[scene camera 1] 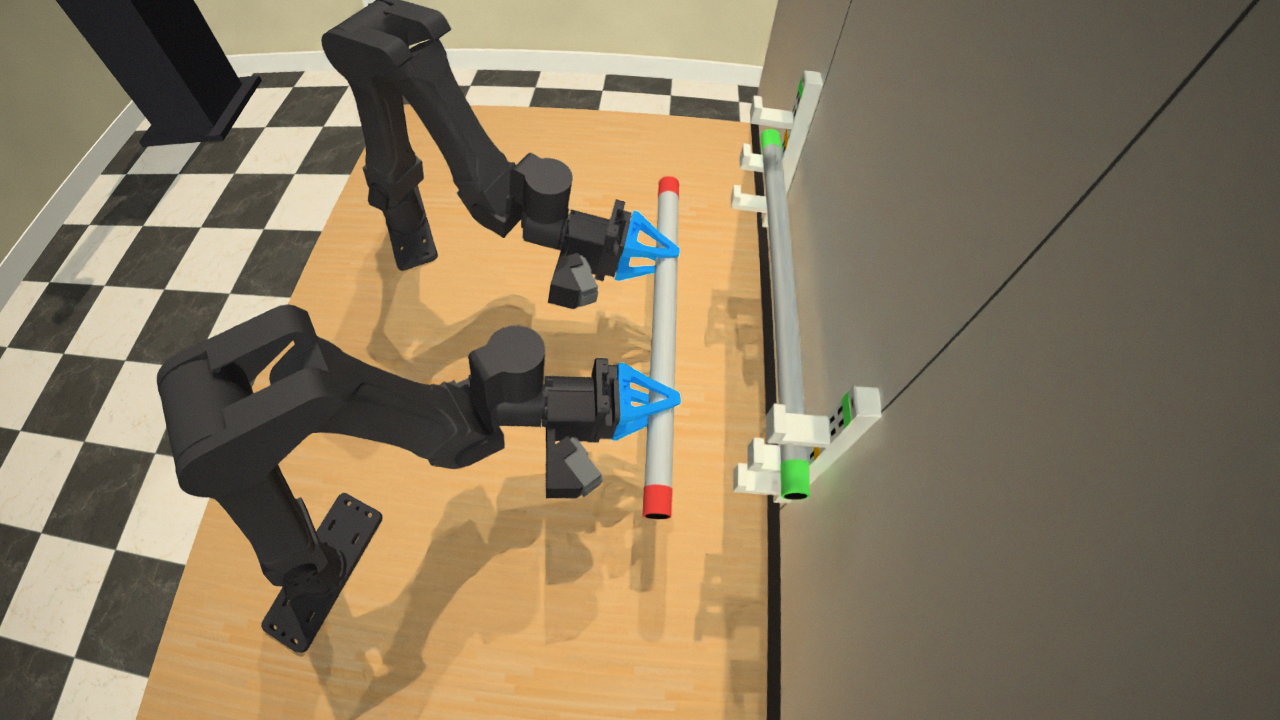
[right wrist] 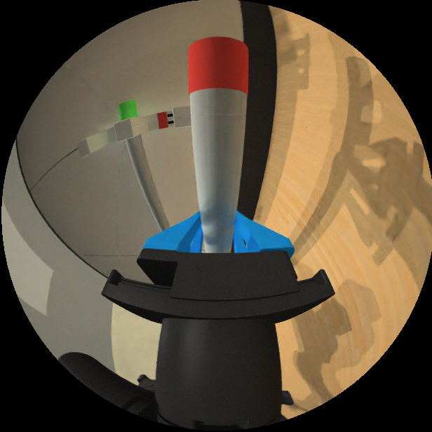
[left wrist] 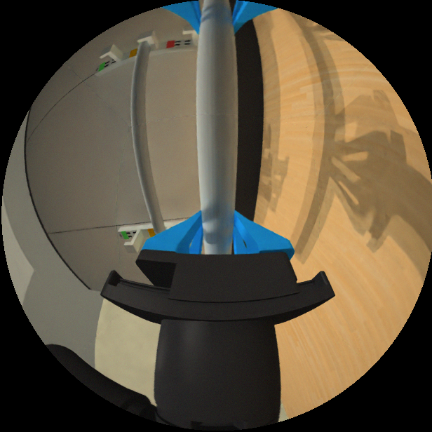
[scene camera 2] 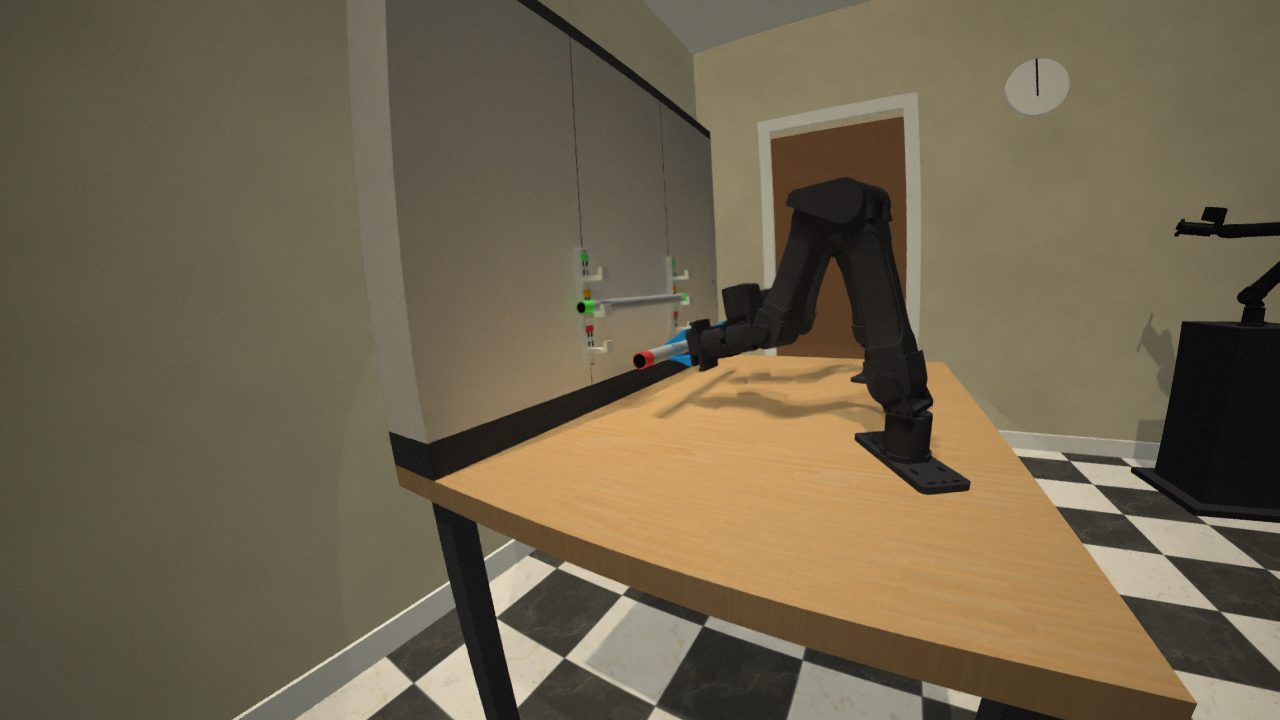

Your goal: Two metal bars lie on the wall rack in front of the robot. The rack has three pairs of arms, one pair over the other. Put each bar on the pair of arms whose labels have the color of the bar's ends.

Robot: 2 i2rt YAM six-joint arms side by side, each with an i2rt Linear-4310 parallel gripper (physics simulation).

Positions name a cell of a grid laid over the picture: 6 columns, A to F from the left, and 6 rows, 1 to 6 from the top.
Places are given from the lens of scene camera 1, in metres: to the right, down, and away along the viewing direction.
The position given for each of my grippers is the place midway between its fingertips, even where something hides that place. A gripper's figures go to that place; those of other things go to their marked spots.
my left gripper (scene camera 1: D3): 0.05, -0.14, 0.74
my right gripper (scene camera 1: D4): 0.04, 0.05, 0.65
red-ended bar (scene camera 1: D3): 0.03, -0.02, 0.66
green-ended bar (scene camera 1: D3): 0.15, -0.01, 0.54
grey wall panel (scene camera 1: F5): 0.17, 0.06, 0.20
The marked spots on the grey wall panel and the green-ended bar are 0.35 m apart.
